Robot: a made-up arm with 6 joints.
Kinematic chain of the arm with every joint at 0, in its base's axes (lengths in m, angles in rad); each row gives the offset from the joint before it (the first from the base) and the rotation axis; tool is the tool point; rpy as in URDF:
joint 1: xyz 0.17 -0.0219 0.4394 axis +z
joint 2: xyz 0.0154 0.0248 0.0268 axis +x
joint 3: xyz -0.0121 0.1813 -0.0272 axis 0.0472 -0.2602 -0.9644
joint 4: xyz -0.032 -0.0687 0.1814 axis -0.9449 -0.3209 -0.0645
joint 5: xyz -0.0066 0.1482 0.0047 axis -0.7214 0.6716 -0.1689
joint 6: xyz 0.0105 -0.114 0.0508 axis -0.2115 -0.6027 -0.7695
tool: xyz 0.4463 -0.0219 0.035 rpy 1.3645 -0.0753 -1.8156
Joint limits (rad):
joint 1: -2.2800..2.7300
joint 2: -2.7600..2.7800
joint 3: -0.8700..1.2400
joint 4: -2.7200..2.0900
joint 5: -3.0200..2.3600
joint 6: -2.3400..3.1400
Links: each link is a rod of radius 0.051 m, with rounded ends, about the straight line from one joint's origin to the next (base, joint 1, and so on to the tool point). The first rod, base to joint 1, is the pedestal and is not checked.
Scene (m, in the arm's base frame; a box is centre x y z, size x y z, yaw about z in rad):
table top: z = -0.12
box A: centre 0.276 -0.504 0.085 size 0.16 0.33 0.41 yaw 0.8
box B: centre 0.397 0.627 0 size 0.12 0.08 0.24 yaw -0.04
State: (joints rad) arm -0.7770 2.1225 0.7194 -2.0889 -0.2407 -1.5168
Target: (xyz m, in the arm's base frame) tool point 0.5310 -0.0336 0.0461
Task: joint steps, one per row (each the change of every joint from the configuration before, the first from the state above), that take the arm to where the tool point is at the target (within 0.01 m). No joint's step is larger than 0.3 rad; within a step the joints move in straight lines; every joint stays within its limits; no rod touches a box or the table.
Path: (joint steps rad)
1: 0.1879 0.0924 -0.0007 -0.2100 0.0275 -0.0166
2: 0.1879 0.0924 -0.0007 -0.2099 0.0276 -0.0165
3: 0.1879 0.0923 -0.0006 -0.2100 0.0275 -0.0166
4: 0.1733 0.1268 -0.2869 0.1297 -0.1161 0.0507
5: 0.1733 0.1268 -0.2869 0.1298 -0.1161 0.0506
6: 0.1733 0.1268 -0.2868 0.1297 -0.1161 0.0506

